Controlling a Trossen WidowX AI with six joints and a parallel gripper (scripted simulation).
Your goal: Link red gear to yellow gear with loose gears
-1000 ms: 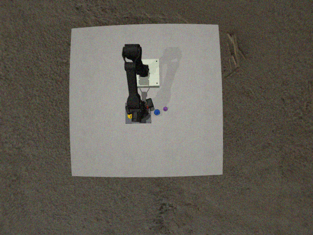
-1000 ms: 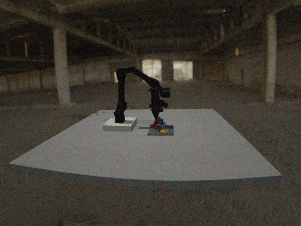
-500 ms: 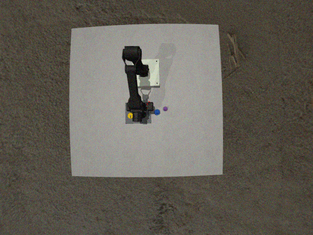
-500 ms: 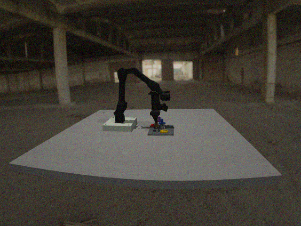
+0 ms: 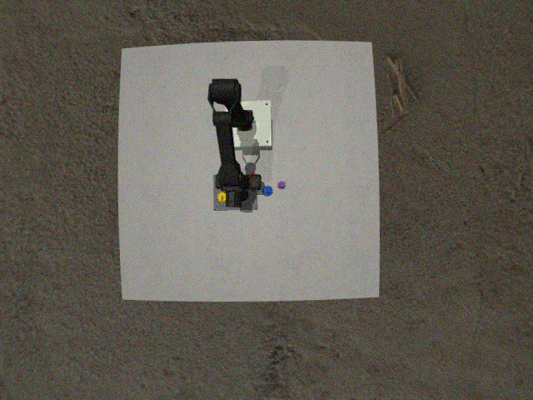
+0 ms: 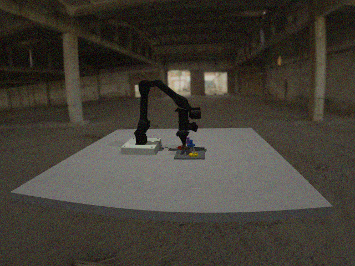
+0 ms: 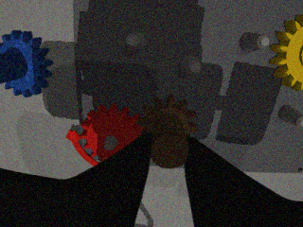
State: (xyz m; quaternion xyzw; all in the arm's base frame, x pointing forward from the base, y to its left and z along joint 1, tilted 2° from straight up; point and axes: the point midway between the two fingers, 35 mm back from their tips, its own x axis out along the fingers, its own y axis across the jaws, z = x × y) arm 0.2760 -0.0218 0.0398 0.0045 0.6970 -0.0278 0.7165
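Now: the brown gear 1 cm below my gripper tip. The rest, counted from my gripper tip: red gear (2 cm behind, 4 cm to the left, 3 cm below); yellow gear (6 cm ahead, 9 cm to the right, 3 cm below); red arrow (4 cm behind, 7 cm to the left, 4 cm below).
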